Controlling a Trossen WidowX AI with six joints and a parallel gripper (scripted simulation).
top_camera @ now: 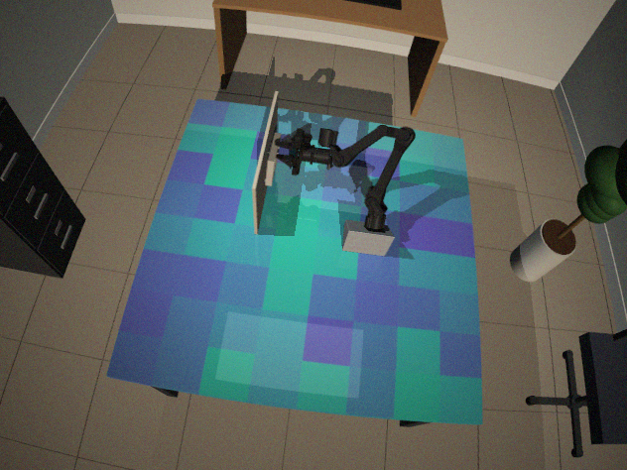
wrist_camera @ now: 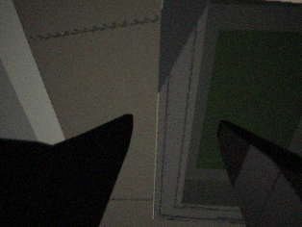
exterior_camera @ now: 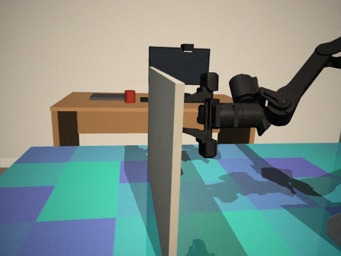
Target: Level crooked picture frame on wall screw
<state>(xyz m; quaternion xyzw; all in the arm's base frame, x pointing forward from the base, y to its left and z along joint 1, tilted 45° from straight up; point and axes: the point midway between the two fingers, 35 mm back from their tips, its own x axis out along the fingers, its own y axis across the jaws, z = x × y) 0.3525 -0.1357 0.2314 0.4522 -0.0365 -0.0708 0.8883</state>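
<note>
The picture frame is 10 mm ahead of my gripper tip and 50 mm below it. From my gripper tip the other things lie so: wall panel (20 mm ahead, 20 mm to the left, 60 mm below).
</note>
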